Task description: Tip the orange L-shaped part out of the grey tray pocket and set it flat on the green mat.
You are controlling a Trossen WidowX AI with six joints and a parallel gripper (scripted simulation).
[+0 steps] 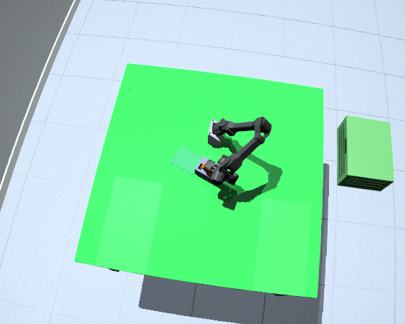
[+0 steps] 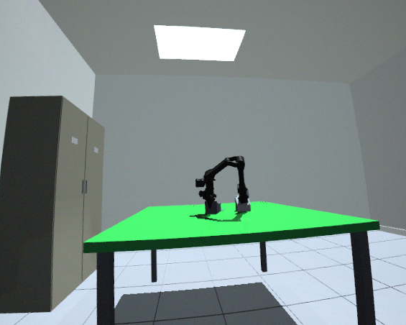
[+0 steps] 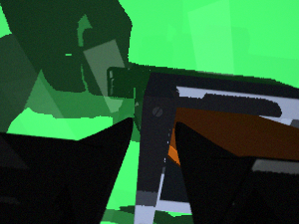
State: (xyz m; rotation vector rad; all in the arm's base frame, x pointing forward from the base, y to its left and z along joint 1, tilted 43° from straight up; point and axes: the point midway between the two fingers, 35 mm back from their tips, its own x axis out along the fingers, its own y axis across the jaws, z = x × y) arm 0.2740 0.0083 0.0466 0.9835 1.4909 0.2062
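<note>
The orange L-shaped part is 3 cm behind my gripper tip, 4 cm to the right of it and 1 cm above it. From my gripper tip the other things lie so: pale green mat: 11 cm behind, 20 cm to the right, 5 cm below.
</note>
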